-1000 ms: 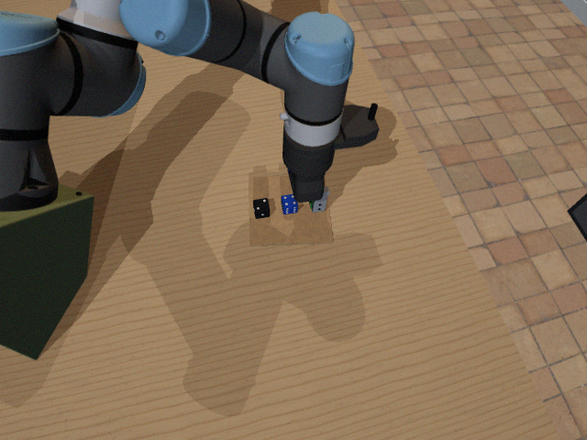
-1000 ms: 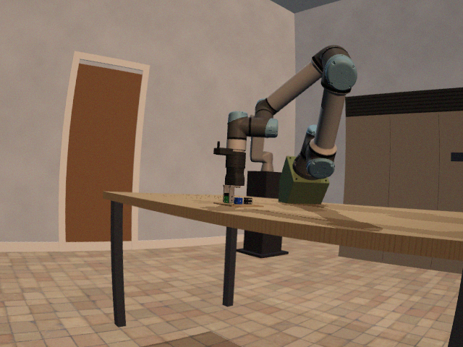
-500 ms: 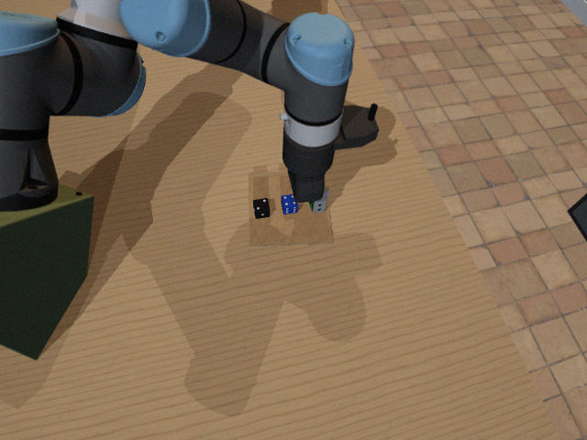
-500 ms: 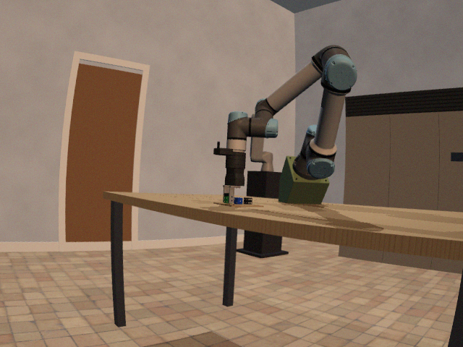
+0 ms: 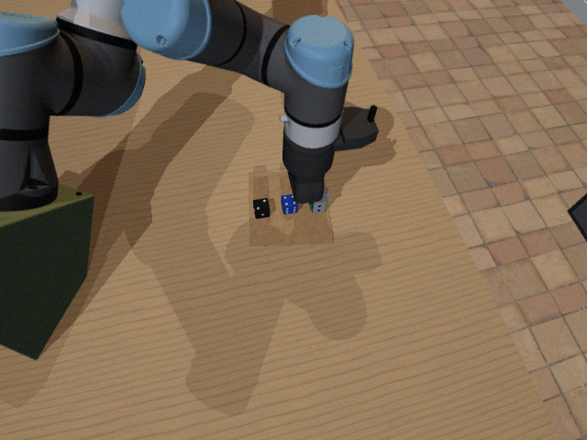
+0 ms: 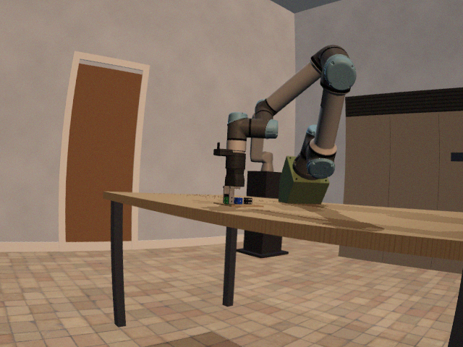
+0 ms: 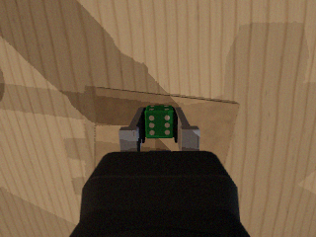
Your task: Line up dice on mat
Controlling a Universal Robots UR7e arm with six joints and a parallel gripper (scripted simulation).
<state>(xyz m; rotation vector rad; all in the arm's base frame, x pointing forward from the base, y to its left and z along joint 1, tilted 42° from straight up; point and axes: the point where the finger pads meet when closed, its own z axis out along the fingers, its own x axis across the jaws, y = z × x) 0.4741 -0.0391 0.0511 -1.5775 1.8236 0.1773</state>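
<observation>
Now: hand 10 mm above the green die. From my hand the other things lie so: blue die 50 mm behind, 10 mm below; black die 100 mm behind, 10 mm below; mat 50 mm behind, 20 mm below.
</observation>
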